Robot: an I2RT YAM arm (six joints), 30 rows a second.
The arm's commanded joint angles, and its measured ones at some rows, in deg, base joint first. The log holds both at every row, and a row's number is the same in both.
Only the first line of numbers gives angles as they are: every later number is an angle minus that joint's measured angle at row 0.
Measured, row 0:
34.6 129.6 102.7 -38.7 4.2 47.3
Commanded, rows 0 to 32:
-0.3 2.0 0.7 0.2 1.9 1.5
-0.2 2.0 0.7 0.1 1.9 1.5
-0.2 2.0 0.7 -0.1 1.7 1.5
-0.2 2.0 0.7 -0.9 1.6 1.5
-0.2 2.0 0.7 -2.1 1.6 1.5
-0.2 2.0 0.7 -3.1 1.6 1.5
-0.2 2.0 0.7 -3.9 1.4 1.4
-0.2 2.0 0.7 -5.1 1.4 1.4
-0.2 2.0 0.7 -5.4 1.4 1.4
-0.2 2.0 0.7 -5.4 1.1 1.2
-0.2 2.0 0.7 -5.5 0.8 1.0
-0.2 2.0 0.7 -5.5 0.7 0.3
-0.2 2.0 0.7 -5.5 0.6 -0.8
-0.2 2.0 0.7 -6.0 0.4 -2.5
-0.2 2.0 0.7 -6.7 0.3 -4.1
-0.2 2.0 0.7 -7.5 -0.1 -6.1
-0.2 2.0 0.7 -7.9 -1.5 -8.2
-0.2 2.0 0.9 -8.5 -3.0 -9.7
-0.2 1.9 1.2 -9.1 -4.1 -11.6
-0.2 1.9 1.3 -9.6 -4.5 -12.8
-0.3 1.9 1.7 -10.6 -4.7 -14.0
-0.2 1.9 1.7 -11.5 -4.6 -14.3
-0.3 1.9 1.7 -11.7 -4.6 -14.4
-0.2 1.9 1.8 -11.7 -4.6 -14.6
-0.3 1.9 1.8 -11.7 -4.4 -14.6
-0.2 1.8 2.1 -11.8 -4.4 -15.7
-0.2 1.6 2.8 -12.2 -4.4 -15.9
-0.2 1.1 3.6 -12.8 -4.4 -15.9
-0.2 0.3 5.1 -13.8 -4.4 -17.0
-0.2 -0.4 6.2 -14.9 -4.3 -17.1
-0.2 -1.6 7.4 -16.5 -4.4 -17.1
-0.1 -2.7 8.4 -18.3 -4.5 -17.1
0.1 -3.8 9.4 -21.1 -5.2 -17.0
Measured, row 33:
0.0 0.7 6.5 -17.8 -4.3 -16.5
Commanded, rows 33 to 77:
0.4 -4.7 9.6 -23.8 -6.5 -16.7
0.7 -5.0 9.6 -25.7 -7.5 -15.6
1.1 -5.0 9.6 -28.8 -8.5 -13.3
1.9 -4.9 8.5 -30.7 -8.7 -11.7
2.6 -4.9 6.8 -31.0 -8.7 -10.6
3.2 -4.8 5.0 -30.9 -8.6 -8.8
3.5 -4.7 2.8 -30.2 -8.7 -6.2
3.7 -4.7 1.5 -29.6 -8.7 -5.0
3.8 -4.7 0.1 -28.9 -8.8 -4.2
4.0 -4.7 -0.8 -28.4 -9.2 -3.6
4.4 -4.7 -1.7 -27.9 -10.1 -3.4
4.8 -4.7 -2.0 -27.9 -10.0 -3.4
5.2 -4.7 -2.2 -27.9 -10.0 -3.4
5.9 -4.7 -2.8 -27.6 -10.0 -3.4
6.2 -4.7 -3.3 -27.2 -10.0 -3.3
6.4 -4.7 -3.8 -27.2 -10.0 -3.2
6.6 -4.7 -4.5 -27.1 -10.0 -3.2
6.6 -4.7 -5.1 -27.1 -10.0 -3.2
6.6 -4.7 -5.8 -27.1 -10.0 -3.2
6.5 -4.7 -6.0 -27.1 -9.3 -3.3
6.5 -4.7 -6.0 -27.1 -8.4 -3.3
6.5 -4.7 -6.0 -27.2 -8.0 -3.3
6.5 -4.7 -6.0 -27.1 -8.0 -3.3
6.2 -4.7 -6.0 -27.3 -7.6 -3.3
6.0 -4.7 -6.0 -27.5 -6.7 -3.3
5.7 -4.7 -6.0 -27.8 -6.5 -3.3
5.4 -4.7 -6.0 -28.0 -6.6 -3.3
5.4 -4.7 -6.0 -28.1 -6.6 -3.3
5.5 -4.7 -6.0 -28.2 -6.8 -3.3
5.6 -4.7 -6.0 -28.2 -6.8 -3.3
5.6 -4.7 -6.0 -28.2 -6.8 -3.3
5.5 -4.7 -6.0 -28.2 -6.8 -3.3
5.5 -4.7 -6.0 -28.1 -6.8 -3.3
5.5 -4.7 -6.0 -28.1 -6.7 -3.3
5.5 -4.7 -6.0 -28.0 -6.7 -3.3
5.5 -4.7 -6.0 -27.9 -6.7 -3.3
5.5 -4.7 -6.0 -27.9 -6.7 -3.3
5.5 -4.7 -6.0 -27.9 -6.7 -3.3
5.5 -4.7 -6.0 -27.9 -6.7 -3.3
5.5 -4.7 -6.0 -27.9 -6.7 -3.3
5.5 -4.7 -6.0 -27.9 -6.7 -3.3
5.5 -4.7 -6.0 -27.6 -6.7 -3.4
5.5 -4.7 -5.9 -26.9 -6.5 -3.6
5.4 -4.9 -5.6 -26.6 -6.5 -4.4
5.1 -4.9 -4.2 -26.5 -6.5 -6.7
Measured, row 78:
5.7 -3.6 -5.4 -26.6 -7.7 -4.0
